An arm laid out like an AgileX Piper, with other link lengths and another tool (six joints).
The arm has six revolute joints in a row. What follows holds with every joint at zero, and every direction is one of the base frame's.
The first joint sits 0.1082 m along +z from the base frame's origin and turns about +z.
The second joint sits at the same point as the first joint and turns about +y.
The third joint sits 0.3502 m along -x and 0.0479 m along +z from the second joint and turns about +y.
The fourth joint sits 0.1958 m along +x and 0.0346 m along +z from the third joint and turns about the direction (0.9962, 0, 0.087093).
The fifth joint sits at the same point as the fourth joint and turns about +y.
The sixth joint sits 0.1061 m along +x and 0.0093 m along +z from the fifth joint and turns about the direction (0.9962, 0, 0.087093).
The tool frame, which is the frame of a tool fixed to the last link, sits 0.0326 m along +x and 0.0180 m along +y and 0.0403 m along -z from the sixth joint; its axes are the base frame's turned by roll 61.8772, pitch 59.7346 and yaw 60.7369 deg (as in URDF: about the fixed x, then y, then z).
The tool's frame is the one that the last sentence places.
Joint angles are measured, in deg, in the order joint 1, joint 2, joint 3, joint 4, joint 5, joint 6. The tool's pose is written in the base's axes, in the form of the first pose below.
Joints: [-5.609, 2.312, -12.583, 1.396, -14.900, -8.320]
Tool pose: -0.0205, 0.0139, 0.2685, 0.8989, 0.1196, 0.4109, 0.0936
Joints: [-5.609, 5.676, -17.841, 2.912, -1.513, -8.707]
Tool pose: -0.0156, 0.0150, 0.2667, 0.8510, 0.1418, 0.4967, 0.0946
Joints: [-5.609, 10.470, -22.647, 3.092, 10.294, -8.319]
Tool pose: -0.0103, 0.0164, 0.2662, 0.7934, 0.1588, 0.5804, 0.0916
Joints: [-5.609, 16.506, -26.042, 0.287, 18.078, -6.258]
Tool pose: -0.0010, 0.0138, 0.2673, 0.7372, 0.1712, 0.6493, 0.0751
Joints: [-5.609, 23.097, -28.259, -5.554, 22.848, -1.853]
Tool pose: 0.0120, 0.0064, 0.2683, 0.6849, 0.1858, 0.7031, 0.0455
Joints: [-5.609, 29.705, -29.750, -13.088, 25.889, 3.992]
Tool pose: 0.0270, -0.0041, 0.2688, 0.6378, 0.2014, 0.7434, 0.0075
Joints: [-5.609, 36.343, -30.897, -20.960, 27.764, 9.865]
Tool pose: 0.0440, -0.0159, 0.2690, 0.5963, 0.2117, 0.7736, -0.0341
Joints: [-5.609, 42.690, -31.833, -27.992, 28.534, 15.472]
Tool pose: 0.0625, -0.0263, 0.2690, 0.5627, 0.2185, 0.7943, -0.0689
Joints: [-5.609, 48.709, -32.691, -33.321, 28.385, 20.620]
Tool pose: 0.0826, -0.0332, 0.2679, 0.5357, 0.2256, 0.8087, -0.0905
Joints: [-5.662, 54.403, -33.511, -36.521, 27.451, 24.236]
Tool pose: 0.1033, -0.0369, 0.2649, 0.5124, 0.2297, 0.8214, -0.1001
